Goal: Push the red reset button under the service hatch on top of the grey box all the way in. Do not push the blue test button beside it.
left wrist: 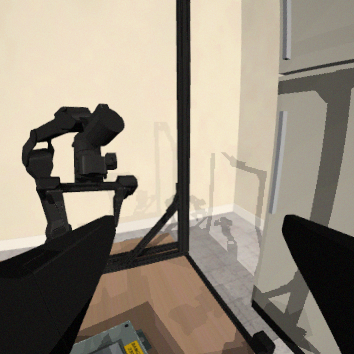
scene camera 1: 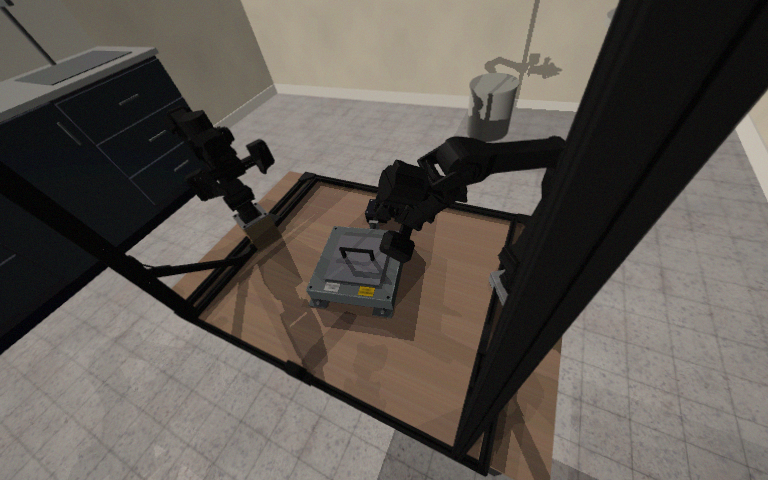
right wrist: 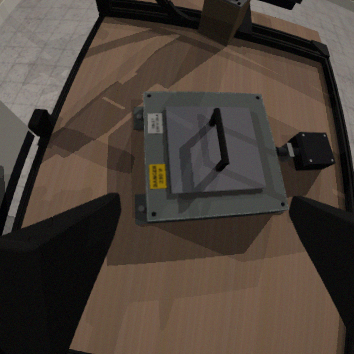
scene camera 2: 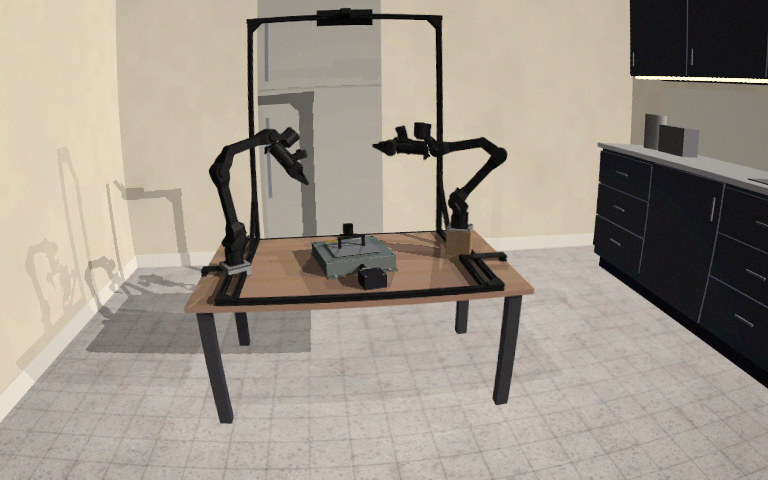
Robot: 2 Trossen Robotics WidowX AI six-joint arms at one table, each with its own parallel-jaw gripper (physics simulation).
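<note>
The grey box (scene camera 1: 318,278) (scene camera 2: 362,264) (left wrist: 107,337) (right wrist: 274,197) sits on the table. Its service hatch (scene camera 1: 339,272) (scene camera 2: 370,249) (right wrist: 245,130) lies flat and closed on top, with a black bar handle (scene camera 1: 356,249) (scene camera 2: 351,236) (right wrist: 223,145) standing up from it. The red reset button and the blue test button do not show in any view. My right gripper (scene camera 2: 306,181) (right wrist: 206,203) is open and empty, tilted down above the box. My left gripper (scene camera 2: 374,146) (left wrist: 199,223) is open and empty, level and high up, away from the box.
A small black block (scene camera 1: 370,209) (scene camera 2: 372,277) (right wrist: 314,151) stands beside the box, at a short connector on its side. A yellow danger label (scene camera 1: 366,290) (right wrist: 157,176) is on the box's top. Black frame rails (scene camera 2: 362,296) run around the wooden table (scene camera 1: 436,362).
</note>
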